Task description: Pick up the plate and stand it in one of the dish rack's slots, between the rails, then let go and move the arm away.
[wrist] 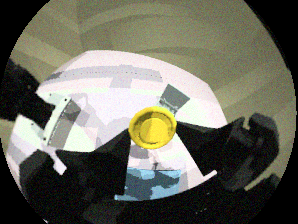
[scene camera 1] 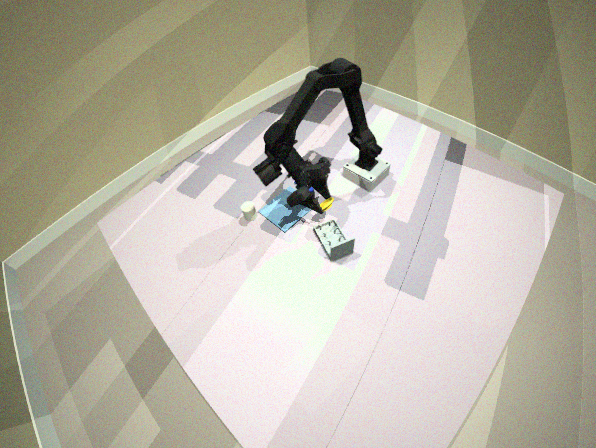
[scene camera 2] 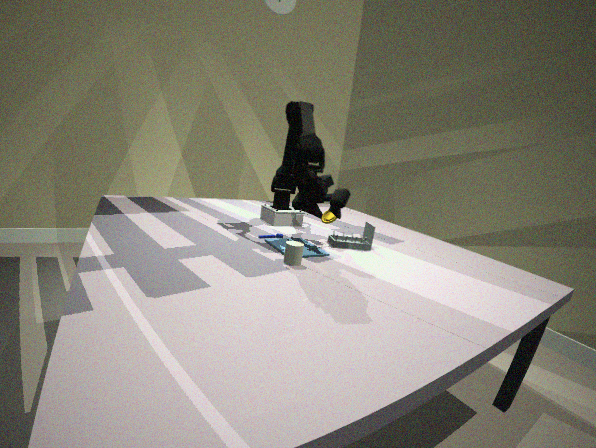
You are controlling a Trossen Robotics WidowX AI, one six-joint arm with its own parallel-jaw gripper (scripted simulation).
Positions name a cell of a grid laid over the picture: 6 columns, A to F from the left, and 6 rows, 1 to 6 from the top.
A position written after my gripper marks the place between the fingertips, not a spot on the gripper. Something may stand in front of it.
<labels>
My gripper shows in the wrist view (D4), in scene camera 1 (D3) and in scene camera 2 (D3).
</labels>
